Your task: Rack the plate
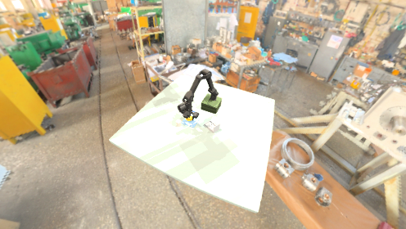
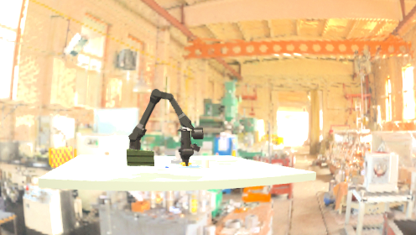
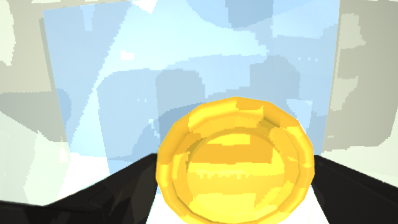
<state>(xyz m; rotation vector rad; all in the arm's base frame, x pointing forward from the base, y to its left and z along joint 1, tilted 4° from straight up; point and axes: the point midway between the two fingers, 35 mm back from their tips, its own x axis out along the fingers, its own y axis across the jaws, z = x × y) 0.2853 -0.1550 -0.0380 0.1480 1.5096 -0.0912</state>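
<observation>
Now: the light blue mat 2 cm to the left of my gripper tip. Round my gripper tip: yellow plate: 1 cm above; pale cylinder: 10 cm ahead, 6 cm to the right, 2 cm above; blue spoon: 12 cm behind, 1 cm to the right.
</observation>
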